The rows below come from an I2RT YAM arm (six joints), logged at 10 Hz.
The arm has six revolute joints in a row. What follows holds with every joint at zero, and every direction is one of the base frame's.
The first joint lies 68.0 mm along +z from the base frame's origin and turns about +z.
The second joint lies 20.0 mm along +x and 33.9 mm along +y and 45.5 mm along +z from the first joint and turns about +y.
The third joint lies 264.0 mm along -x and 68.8 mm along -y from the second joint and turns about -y.
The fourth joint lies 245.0 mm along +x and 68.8 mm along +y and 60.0 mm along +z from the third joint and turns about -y.
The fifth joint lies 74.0 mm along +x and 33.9 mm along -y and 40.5 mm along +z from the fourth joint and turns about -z.
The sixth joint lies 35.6 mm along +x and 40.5 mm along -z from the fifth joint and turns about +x.
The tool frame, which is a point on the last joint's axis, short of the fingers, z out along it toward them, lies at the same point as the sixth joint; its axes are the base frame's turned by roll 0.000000, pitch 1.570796 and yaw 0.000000 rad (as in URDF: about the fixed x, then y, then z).
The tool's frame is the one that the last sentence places.
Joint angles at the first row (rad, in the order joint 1, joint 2, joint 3, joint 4, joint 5, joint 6):
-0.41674, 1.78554, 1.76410, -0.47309, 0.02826, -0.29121
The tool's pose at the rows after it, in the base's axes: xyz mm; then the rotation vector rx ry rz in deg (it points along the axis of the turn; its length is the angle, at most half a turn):
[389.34 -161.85 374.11 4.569 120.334 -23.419]
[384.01 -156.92 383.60 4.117 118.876 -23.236]
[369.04 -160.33 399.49 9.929 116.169 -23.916]
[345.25 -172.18 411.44 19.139 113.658 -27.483]
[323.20 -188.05 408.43 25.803 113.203 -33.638]
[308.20 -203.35 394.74 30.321 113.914 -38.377]
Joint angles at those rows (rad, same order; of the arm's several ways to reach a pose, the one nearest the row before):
-0.39557, 1.79971, 1.78555, -0.49091, -0.01892, -0.30851
-0.39002, 1.77371, 1.78262, -0.48949, -0.02435, -0.30601
-0.40948, 1.72816, 1.77683, -0.48781, 0.00422, -0.24163
-0.45561, 1.66860, 1.74638, -0.48787, 0.07604, -0.17183
-0.51235, 1.62019, 1.68198, -0.47420, 0.15406, -0.16500
-0.56375, 1.59344, 1.60495, -0.44275, 0.20349, -0.17410

